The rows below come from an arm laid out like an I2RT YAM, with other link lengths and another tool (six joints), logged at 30 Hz.
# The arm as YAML. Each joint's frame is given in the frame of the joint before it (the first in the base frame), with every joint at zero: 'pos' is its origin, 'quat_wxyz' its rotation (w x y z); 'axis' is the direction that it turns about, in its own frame. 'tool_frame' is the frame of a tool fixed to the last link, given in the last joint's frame.
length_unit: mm
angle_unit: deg
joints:
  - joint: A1
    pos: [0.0, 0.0, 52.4]
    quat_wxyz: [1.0, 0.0, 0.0, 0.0]
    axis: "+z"
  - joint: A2
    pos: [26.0, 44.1, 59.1]
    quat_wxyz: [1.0, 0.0, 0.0, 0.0]
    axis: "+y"
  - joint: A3
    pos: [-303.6, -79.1, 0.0]
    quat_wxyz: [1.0, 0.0, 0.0, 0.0]
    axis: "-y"
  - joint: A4
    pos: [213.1, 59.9, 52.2]
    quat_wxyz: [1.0, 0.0, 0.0, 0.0]
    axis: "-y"
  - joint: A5
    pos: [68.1, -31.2, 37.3]
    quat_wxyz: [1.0, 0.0, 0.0, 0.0]
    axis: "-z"
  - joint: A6
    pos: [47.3, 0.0, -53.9]
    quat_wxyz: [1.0, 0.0, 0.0, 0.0]
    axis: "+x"
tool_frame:
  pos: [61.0, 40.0, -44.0]
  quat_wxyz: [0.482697, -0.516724, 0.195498, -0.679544]
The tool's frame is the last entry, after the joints.
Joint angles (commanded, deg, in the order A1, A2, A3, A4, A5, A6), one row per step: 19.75 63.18 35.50 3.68 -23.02 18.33; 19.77 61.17 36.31 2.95 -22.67 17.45; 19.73 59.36 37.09 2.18 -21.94 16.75; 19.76 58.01 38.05 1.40 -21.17 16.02; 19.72 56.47 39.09 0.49 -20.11 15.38; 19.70 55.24 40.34 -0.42 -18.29 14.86; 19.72 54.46 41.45 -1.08 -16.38 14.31; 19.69 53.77 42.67 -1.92 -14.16 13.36; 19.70 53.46 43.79 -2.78 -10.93 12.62; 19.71 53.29 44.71 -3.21 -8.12 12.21; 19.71 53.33 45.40 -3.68 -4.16 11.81; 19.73 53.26 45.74 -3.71 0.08 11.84; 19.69 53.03 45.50 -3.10 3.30 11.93; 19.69 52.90 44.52 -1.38 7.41 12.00; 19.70 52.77 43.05 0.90 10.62 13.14
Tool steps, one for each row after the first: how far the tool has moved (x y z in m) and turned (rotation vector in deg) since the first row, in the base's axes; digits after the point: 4 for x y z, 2 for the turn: -0.0026 -0.0018 0.0089 -0.01 -2.59 0.01; -0.0045 -0.0041 0.0167 -0.13 -4.84 -0.47; -0.0054 -0.0059 0.0241 -0.38 -6.84 -0.94; -0.0065 -0.0084 0.0323 -0.61 -8.92 -1.80; -0.0055 -0.0113 0.0406 -1.04 -10.89 -3.41; -0.0034 -0.0140 0.0473 -1.62 -12.53 -5.08; -0.0008 -0.0175 0.0536 -2.64 -14.26 -6.97; 0.0040 -0.0219 0.0580 -4.02 -15.43 -9.83; 0.0086 -0.0256 0.0624 -4.97 -16.42 -12.42; 0.0150 -0.0311 0.0643 -6.49 -16.99 -16.07; 0.0212 -0.0371 0.0660 -7.66 -17.50 -20.12; 0.0256 -0.0422 0.0665 -8.32 -18.09 -23.33; 0.0318 -0.0485 0.0650 -9.09 -18.94 -27.38; 0.0367 -0.0528 0.0630 -8.55 -19.32 -30.91
